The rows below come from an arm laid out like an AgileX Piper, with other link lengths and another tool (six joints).
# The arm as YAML. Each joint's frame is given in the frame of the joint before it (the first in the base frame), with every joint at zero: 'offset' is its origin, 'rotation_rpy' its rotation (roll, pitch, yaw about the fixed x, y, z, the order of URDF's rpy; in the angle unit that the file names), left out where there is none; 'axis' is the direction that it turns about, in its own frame. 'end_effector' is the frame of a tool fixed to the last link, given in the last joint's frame.
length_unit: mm
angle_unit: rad
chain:
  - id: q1
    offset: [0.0, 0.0, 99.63]
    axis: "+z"
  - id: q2
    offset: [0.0, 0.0, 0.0]
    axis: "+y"
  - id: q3
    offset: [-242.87, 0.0, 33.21]
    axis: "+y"
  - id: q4
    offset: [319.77, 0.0, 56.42]
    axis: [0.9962, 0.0, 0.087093]
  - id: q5
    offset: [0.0, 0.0, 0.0]
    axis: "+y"
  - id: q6
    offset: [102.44, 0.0, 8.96]
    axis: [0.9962, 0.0, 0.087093]
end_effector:
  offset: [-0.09, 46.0, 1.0]
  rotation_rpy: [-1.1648, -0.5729, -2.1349]
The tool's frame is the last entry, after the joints.
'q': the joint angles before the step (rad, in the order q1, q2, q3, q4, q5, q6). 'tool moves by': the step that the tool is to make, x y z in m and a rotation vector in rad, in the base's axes. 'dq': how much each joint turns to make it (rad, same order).
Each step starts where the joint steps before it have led.
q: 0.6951 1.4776 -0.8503 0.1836 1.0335 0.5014
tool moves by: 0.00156 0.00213 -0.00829 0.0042 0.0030 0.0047
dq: 0.0001 0.0282 0.0000 0.0092 -0.0269 -0.0140
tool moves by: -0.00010 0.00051 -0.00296 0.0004 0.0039 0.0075
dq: 0.0000 0.0099 0.0000 0.0041 -0.0055 -0.0108
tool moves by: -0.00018 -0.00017 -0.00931 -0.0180 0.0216 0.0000
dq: -0.0001 0.0280 0.0000 0.0000 0.0001 0.0000
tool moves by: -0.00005 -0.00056 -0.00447 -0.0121 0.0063 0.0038
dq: 0.0001 0.0126 0.0000 -0.0064 0.0000 0.0000
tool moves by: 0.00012 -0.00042 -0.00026 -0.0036 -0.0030 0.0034
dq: -0.0001 0.0000 0.0000 -0.0058 0.0000 -0.0001
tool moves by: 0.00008 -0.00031 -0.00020 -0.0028 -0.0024 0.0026
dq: 0.0000 0.0000 0.0000 -0.0045 -0.0001 0.0000
